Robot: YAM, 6 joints.
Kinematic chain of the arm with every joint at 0, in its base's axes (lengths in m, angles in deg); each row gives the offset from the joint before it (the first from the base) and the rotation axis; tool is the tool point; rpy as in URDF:
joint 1: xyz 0 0 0.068 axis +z
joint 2: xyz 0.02 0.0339 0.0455 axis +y
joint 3: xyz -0.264 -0.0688 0 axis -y
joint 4: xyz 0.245 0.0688 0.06 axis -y
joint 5: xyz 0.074 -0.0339 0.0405 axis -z
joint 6: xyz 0.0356 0 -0.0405 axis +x
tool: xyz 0 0 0 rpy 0 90 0
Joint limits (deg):
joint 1: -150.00..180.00
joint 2: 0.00..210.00
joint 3: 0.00..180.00
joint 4: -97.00..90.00
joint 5: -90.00..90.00
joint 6: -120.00..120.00
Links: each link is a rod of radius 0.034 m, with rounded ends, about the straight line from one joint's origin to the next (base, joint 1, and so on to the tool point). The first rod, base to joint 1, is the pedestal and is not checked.
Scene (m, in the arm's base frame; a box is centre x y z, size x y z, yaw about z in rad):
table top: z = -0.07
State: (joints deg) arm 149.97 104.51 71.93 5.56 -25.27 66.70
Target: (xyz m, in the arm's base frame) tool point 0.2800 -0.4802 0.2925
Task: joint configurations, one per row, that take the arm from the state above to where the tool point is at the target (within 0.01 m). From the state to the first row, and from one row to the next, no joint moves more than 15 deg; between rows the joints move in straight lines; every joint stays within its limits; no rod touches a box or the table.
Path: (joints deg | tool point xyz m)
1: 145.96 89.74 80.96 8.20 -25.44 66.70 | -0.3203 0.1979 0.3983
2: 141.94 74.97 90.00 10.84 -25.61 66.70 | -0.2206 0.1531 0.5362
3: 137.93 60.20 99.03 13.48 -25.78 66.70 | -0.0897 0.0601 0.6269
4: 133.92 45.43 108.06 16.12 -25.96 66.70 | 0.0479 -0.0722 0.6507
5: 129.91 30.66 117.10 18.76 -26.13 66.70 | 0.1673 -0.2245 0.5986
6: 125.89 15.88 126.13 21.41 -26.30 66.70 | 0.2483 -0.3701 0.4740
7: 121.88 1.11 135.16 24.05 -26.47 66.70 | 0.2800 -0.4802 0.2925

